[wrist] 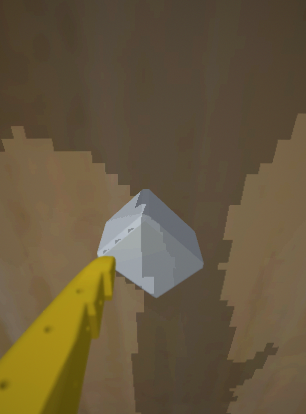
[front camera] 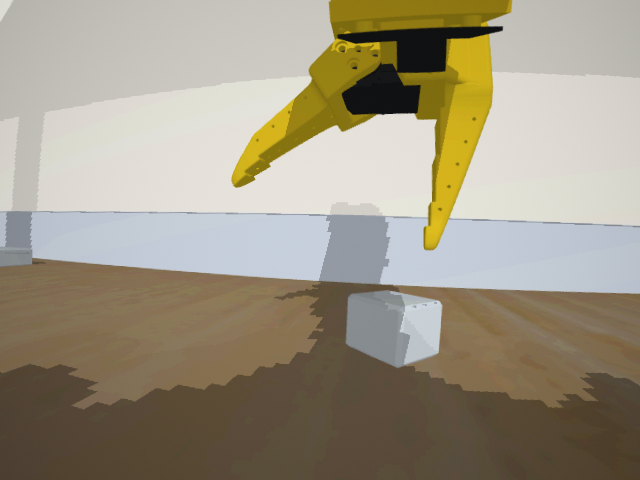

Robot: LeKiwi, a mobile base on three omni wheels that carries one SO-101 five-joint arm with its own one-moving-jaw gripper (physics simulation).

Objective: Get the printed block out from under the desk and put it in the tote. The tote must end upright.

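Frame: origin at the arm's base, x ahead, y left, z up, level; millimetres.
Seen in the pictures: end effector, tool point: (wrist: 114, 272) (front camera: 423, 238).
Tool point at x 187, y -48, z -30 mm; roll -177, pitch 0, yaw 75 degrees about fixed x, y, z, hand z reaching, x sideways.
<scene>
Offsets run from my tool point to a thing's top centre. "pt": to the spot under its first point. Level surfaces: height alone.
A pale grey block {dx +27, dy +5, dz -31 mm} (front camera: 395, 329) (wrist: 157, 250) sits on the wooden floor, right of centre in the front view and near the middle of the wrist view, with one corner toward the front camera. My gripper (front camera: 333, 214) is open wide and empty, its jaws above the block and apart from it. In the wrist view one notched jaw shows at lower left, its tip drawn over the block's left edge; the other jaw is out of the picture. No tote or desk can be made out in either view.
A low pale grey object (front camera: 15, 257) is cut off by the left edge of the front view; I cannot tell what it is. A pale blue band {pt dx +348, dy +293, dz -18 mm} (front camera: 155, 242) runs along the foot of the light wall (front camera: 155, 155) behind the block. Dark shadows lie across the wooden floor {dz -59 mm} (front camera: 206, 320).
</scene>
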